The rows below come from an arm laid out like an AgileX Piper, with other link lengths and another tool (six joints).
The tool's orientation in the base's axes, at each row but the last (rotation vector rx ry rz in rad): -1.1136 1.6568 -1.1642; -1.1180 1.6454 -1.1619; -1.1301 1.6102 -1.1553; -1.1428 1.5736 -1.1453; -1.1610 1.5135 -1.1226; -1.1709 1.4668 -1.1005; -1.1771 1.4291 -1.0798; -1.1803 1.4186 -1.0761; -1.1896 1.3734 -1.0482
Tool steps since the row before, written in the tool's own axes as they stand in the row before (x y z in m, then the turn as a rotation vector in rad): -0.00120 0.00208 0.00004 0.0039 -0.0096 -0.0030; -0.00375 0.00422 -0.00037 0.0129 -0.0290 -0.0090; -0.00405 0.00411 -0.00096 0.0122 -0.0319 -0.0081; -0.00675 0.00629 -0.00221 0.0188 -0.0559 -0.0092; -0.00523 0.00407 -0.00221 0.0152 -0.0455 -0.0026; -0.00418 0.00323 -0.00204 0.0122 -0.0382 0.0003; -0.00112 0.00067 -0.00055 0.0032 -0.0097 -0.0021; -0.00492 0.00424 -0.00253 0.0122 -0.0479 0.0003; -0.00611 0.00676 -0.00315 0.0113 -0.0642 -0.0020
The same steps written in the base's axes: -0.00005 0.00152 -0.00186 -0.0019 -0.0047 0.0095; -0.00017 0.00443 -0.00351 -0.0061 -0.0154 0.0285; -0.00071 0.00480 -0.00326 -0.0045 -0.0154 0.0312; -0.00183 0.00796 -0.00482 -0.0026 -0.0255 0.0539; -0.00200 0.00603 -0.00291 0.0027 -0.0213 0.0430; -0.00202 0.00477 -0.00228 0.0047 -0.0176 0.0357; -0.00055 0.00123 -0.00042 -0.0009 -0.0044 0.0094; -0.00276 0.00558 -0.00313 0.0061 -0.0189 0.0453; -0.00386 0.00701 -0.00538 0.0059 -0.0203 0.0617
